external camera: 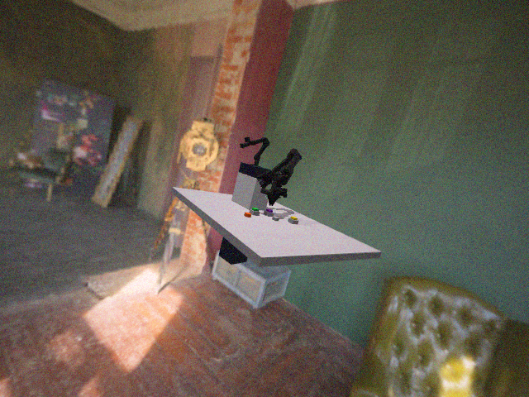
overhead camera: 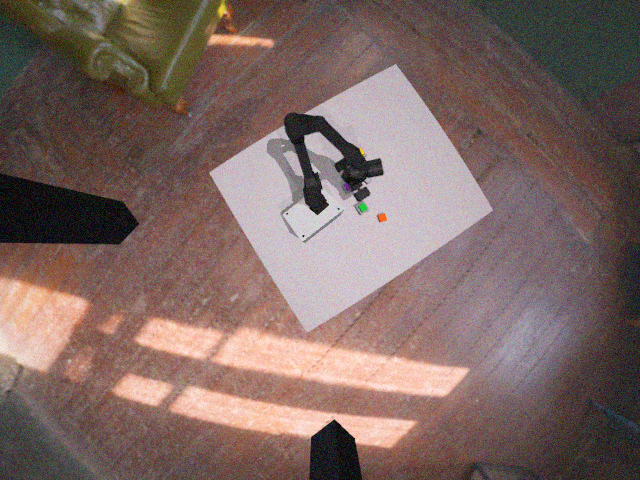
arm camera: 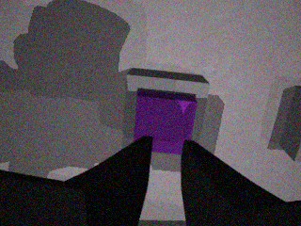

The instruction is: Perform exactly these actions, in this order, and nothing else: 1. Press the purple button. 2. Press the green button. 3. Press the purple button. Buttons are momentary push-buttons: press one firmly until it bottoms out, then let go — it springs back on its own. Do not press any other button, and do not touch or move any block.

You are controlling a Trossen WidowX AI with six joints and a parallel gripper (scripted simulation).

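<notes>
Now: the purple button 4 cm below my gripper tip. From my gripper tip the other things lie so: grey block 9 cm ahead, 3 cm to the right, 6 cm below; then yellow button 15 cm ahead, 8 cm to the left, 4 cm below; then green button 2 cm behind, 12 cm to the right, 4 cm below.
</notes>
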